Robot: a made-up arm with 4 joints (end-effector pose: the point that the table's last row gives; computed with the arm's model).
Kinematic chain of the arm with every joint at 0, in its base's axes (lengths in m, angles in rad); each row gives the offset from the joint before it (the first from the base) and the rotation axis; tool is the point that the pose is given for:
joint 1: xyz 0 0 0.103 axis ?
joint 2: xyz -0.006 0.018 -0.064 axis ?
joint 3: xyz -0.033 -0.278 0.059 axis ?
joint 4: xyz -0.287 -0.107 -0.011 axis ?
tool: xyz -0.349 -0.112 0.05
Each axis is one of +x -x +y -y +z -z.
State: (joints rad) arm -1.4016 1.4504 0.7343 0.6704
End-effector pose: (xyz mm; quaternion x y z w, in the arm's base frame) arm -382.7 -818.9 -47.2 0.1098 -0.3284 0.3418 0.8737
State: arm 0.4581 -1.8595 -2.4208 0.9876
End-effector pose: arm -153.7 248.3 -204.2 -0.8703 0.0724 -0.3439 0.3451
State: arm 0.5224 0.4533 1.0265 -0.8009
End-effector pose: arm -306.2 -796.0 147.4 -0.3810 -0.0760 0.3097 0.8678
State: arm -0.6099 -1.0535 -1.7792 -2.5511
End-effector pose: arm 181.8 -244.8 287.9 -0.3336 -0.5413 0.7016 0.3218
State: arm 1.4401 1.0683 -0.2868 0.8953
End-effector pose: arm 674.3 -316.1 -120.7 -0.1032 0.9812 0.0989 0.1293
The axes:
joint 1: -y
joint 2: -y
joint 3: +z
joint 4: -y

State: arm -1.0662 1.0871 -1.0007 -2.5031
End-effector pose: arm -268.3 -397.6 288.8 0.4570 0.8302 -0.1458 0.2841
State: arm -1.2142 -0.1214 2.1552 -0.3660
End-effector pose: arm 262.8 -635.4 -327.3 0.4105 0.3559 0.7793 0.3122
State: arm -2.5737 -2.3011 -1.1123 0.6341
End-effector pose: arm 7.7 179.1 -346.4 0.1993 -0.7242 -0.4888 0.4436
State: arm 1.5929 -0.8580 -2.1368 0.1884
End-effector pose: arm 135.5 396.9 205.7 0.2365 -0.2145 -0.8439 0.4311
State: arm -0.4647 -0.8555 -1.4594 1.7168
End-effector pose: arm -399.1 -0.4 246.5 -0.6657 -0.1468 -0.0348 0.7308
